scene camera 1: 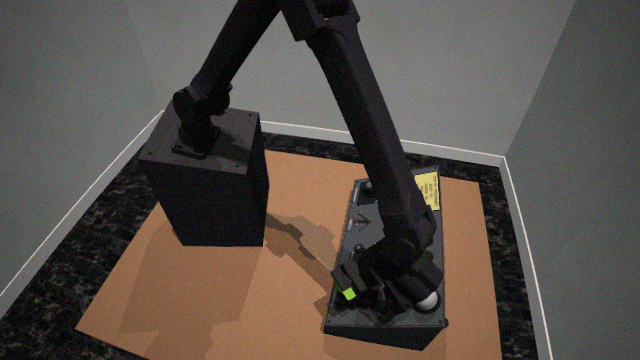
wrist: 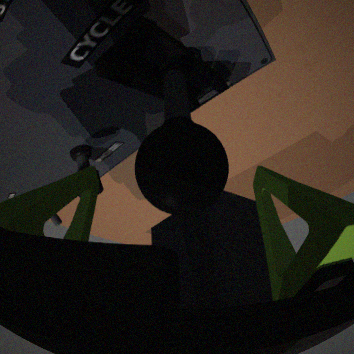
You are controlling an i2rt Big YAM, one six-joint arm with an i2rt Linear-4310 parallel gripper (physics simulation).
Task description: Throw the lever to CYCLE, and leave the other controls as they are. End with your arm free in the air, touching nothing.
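Seen in the pictures: gripper, fingertip midpoint: point(scene camera 1: 353, 277) point(wrist: 175, 174); arm's base, origin of the base link: point(scene camera 1: 196, 141).
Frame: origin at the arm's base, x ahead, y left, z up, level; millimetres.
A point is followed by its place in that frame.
Note:
The dark control panel point(scene camera 1: 367, 232) @[x 450, y -39, z -244 mm] point(wrist: 30, 125) @[x 500, y -157, z -215 mm] stands on the orange mat. In the wrist view, the lever point(wrist: 181, 165) @[x 448, y -251, z -147 mm] has a big black ball knob on a dark shaft, which rises from a black base beside the CYCLE label point(wrist: 100, 32) @[x 490, y -245, z -216 mm]. My gripper point(wrist: 175, 174) @[x 416, y -218, z -174 mm] is open, with one green finger on each side of the ball and visible gaps between them and it; nothing is held. In the scene view my gripper point(scene camera 1: 365, 295) is low over the near end of the panel; it hides the lever, and one bright green finger part shows. Which end of its travel the lever rests at is unclear.
A small black knob point(scene camera 1: 358, 247) @[x 426, y -119, z -201 mm], a toggle point(scene camera 1: 364, 218) @[x 439, y -6, z -224 mm] and a rotary knob point(scene camera 1: 369, 185) @[x 448, y 115, z -214 mm] line the panel's left side. A white dome point(scene camera 1: 428, 301) @[x 574, y -281, z -133 mm] sits beside the gripper, a yellow note point(scene camera 1: 428, 191) @[x 614, y 69, z -169 mm] at the far end. The arm's pedestal point(scene camera 1: 215, 205) @[x 49, y -84, z -141 mm] stands left.

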